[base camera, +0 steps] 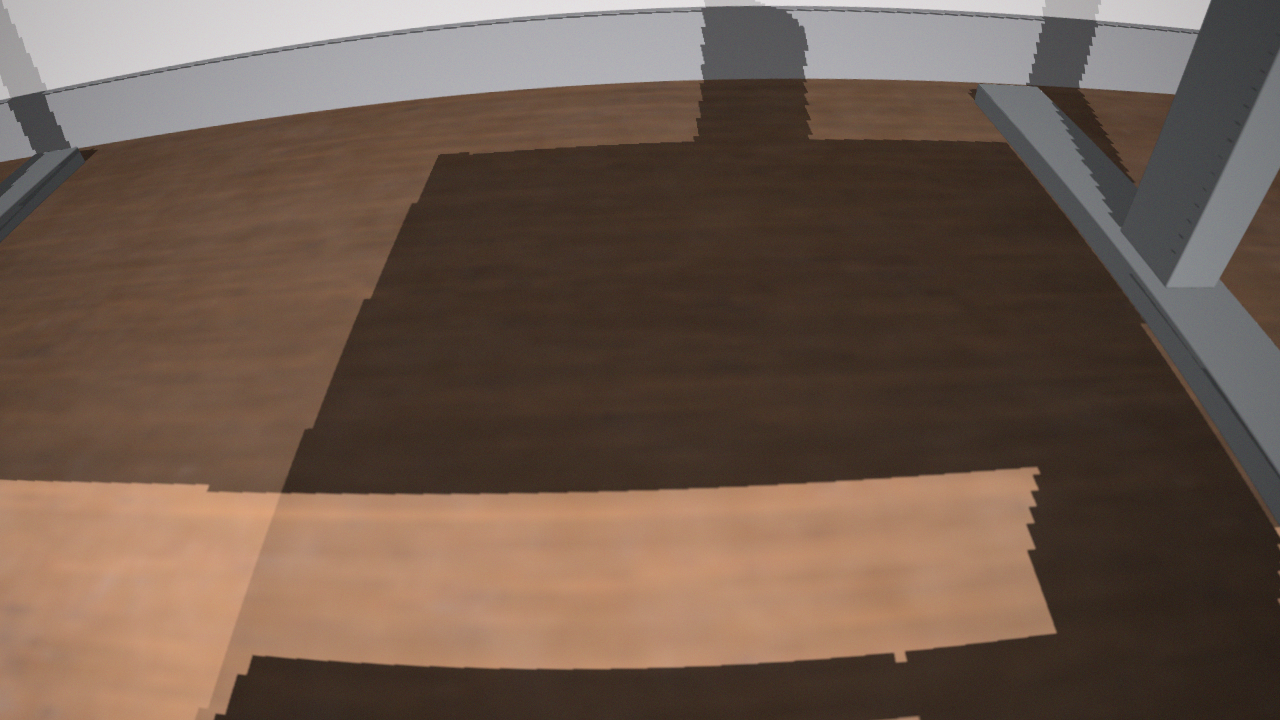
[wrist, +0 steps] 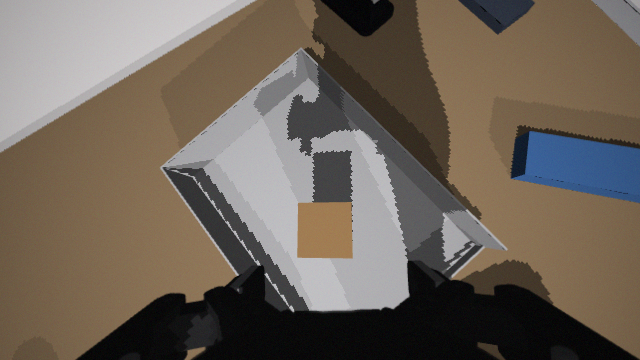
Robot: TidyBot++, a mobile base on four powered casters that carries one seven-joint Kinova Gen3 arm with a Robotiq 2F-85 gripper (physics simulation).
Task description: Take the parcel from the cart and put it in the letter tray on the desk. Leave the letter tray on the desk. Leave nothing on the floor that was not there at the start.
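Places are measured from the arm's base along level axes (x back, y right, z up), in centimetres.
Where they show: gripper, fingertip midpoint: (wrist: 335, 279).
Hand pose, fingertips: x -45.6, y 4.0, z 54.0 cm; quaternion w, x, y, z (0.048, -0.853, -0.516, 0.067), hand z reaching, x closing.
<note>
Things, the pixels of their top centre, and the offset from my fingertips. "spot": a spot on its surface instead. Level surfaces: height alone.
- parcel at its top centre: (wrist: 324, 229) dz -8.5, dx -3.2, dy +0.1 cm
- light grey letter tray at a spot on its surface: (wrist: 231, 111) spot: dz -15.2, dx -23.9, dy -3.9 cm
- brown desk at its surface level: dz -21.7 cm
- blue block at its top centre: (wrist: 613, 167) dz -18.7, dx +7.6, dy +34.7 cm
- black object at a spot on its surface: (wrist: 362, 15) spot: dz -19.8, dx -30.2, dy +21.3 cm
- dark blue-grey object at a spot on its surface: (wrist: 497, 12) spot: dz -19.9, dx -18.9, dy +38.2 cm
- wooden floor at its surface level: dz -93.7 cm
The parcel (wrist: 325, 230), a tan square block, lies inside the light grey letter tray (wrist: 231, 111) on the brown desk (wrist: 100, 210) in the wrist view. The tray's walls stand around it, and the near part of the tray is hidden behind the gripper. My gripper (wrist: 335, 279) is open and empty, above the tray, with the parcel apart from its fingers and a little ahead of them in the view. The cart does not show in either view.
A blue block (wrist: 580, 162) lies on the desk at the right. A black object (wrist: 362, 15) and a dark blue-grey object (wrist: 497, 12) show at the top. In the base view, a grey leg frame (base camera: 1096, 183) stands at the right on the wooden floor (base camera: 626, 573), before a pale wall strip (base camera: 447, 58).
</note>
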